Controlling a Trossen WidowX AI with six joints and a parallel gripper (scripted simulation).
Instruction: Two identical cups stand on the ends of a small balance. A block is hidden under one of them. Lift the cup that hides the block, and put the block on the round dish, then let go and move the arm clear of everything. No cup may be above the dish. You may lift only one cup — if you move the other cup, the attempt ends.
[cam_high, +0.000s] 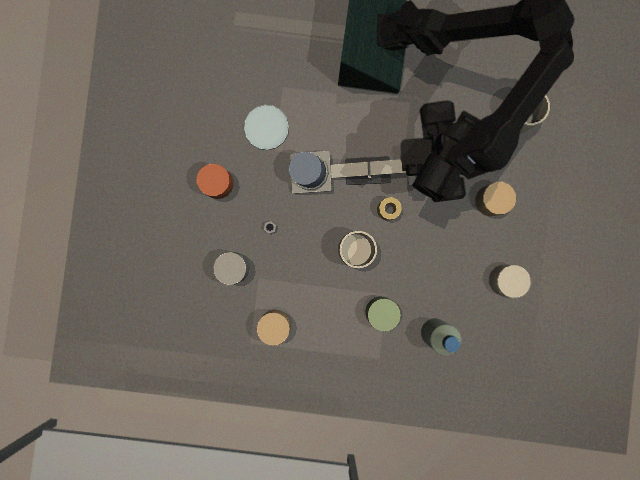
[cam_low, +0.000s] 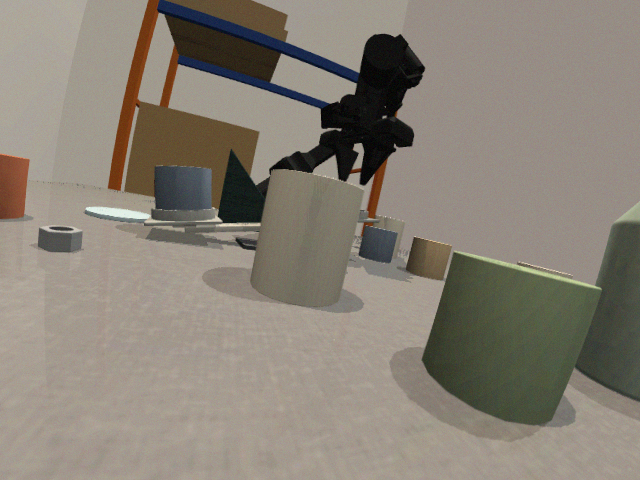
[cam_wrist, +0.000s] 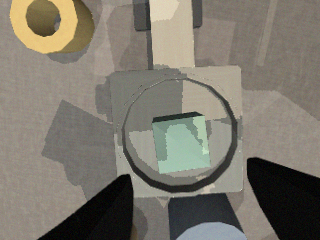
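Right now the mint-green block is 4 cm below my gripper tip. Round my gripper tip: blue-grey cup 2 cm ahead, 28 cm to the right, 7 cm below; green cup 32 cm ahead, 8 cm to the right, 9 cm below; balance 1 cm ahead, 12 cm to the right, 9 cm below.
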